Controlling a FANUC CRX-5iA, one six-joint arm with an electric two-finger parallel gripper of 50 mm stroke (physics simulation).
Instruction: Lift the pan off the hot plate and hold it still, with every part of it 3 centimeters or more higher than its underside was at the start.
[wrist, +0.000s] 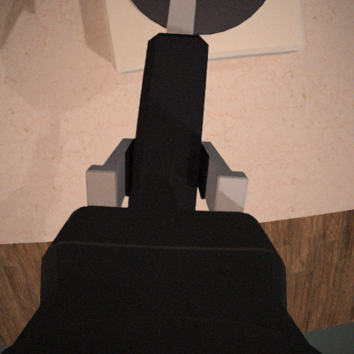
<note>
The picture shows: my gripper and a pan.
</note>
